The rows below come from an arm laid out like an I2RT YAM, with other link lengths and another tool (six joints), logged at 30 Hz.
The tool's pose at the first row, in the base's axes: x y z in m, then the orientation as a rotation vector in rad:
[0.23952, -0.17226, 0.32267, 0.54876, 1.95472, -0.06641]
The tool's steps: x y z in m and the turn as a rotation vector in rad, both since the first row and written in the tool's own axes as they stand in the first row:
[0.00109, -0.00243, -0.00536, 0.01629, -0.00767, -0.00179]
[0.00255, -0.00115, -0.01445, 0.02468, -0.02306, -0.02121]
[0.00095, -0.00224, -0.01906, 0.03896, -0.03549, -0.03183]
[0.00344, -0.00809, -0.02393, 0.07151, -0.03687, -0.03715]
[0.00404, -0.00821, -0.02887, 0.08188, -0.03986, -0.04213]
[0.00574, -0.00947, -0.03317, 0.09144, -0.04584, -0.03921]
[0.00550, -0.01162, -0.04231, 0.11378, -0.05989, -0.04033]
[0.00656, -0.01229, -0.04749, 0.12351, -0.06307, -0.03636]
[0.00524, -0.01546, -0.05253, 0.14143, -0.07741, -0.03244]
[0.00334, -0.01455, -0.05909, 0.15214, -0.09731, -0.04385]
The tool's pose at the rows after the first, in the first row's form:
[0.23361, -0.17251, 0.32361, 0.55670, 1.94874, -0.08552]
[0.22592, -0.16825, 0.32661, 0.54126, 1.93966, -0.10991]
[0.22210, -0.16845, 0.32984, 0.53860, 1.93115, -0.13370]
[0.21476, -0.17142, 0.32867, 0.55434, 1.93257, -0.16930]
[0.21031, -0.16990, 0.33031, 0.55580, 1.93133, -0.18333]
[0.20557, -0.16920, 0.33048, 0.56401, 1.92495, -0.19232]
[0.19702, -0.16857, 0.33431, 0.57537, 1.91196, -0.21828]
[0.19199, -0.16731, 0.33555, 0.58504, 1.90791, -0.22608]
[0.18688, -0.16915, 0.33831, 0.59828, 1.89293, -0.24451]
[0.18232, -0.16711, 0.34306, 0.59115, 1.87646, -0.26663]

